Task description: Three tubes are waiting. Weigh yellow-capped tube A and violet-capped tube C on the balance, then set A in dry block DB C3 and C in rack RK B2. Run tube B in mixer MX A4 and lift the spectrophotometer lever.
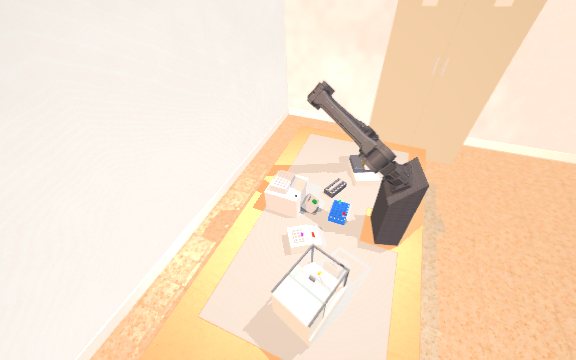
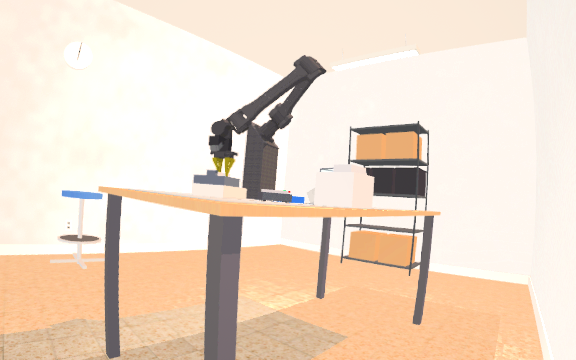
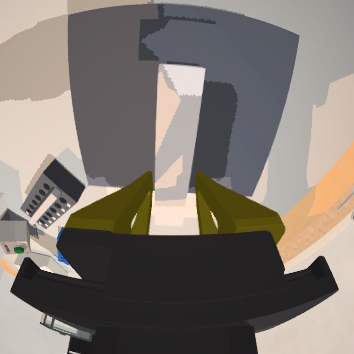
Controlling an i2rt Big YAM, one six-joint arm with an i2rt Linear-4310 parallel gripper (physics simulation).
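Note:
My gripper is slightly open and empty. Its olive fingertips stand either side of a pale bar, apparently the spectrophotometer lever, low over the white-based, dark-topped device. Whether the fingertips touch the bar cannot be told. A yellow cap shows inside the glass-walled balance. A violet cap shows on a white block with holes. A blue rack bears green and red spots. A dark block with holes stands nearby. Tube B cannot be identified.
A small grey device with a green knob stands beside a large white box with a keypad. The arm's dark pedestal rises near the table edge. A shelf unit and a stool stand beyond the table.

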